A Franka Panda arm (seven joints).
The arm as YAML. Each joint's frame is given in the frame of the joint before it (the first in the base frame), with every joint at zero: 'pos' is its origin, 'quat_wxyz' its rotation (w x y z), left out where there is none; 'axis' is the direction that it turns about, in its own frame. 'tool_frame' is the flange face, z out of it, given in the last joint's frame.
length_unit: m
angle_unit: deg
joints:
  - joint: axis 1
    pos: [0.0, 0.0, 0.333]
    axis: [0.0, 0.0, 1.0]
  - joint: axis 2
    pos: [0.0, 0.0, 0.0]
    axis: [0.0, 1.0, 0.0]
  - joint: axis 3
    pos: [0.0, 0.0, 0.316]
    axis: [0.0, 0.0, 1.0]
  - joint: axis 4
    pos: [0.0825, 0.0, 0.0]
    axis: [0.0, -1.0, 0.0]
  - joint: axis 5
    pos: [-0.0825, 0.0, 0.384]
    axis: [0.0, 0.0, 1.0]
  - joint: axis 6
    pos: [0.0, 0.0, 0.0]
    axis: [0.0, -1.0, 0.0]
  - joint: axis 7
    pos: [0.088, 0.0, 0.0]
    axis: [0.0, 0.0, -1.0]
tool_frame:
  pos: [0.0, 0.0, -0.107]
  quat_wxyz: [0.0, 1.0, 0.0, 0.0]
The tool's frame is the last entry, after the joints.
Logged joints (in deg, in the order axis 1, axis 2, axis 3, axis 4, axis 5, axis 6, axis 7), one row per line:
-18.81 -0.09 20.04 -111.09 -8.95 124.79 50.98
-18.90 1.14 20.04 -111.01 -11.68 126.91 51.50
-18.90 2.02 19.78 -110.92 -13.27 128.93 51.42
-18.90 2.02 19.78 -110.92 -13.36 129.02 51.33
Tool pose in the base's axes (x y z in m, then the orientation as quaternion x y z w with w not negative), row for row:
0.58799 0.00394 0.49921 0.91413 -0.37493 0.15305 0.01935
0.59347 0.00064 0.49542 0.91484 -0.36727 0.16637 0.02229
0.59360 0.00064 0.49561 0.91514 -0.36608 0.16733 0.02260
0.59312 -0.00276 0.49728 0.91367 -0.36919 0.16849 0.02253
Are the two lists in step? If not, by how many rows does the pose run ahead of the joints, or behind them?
The pose runs 1 row ahead of the joints: the pose in row i belongs to the joints in row i + 1.
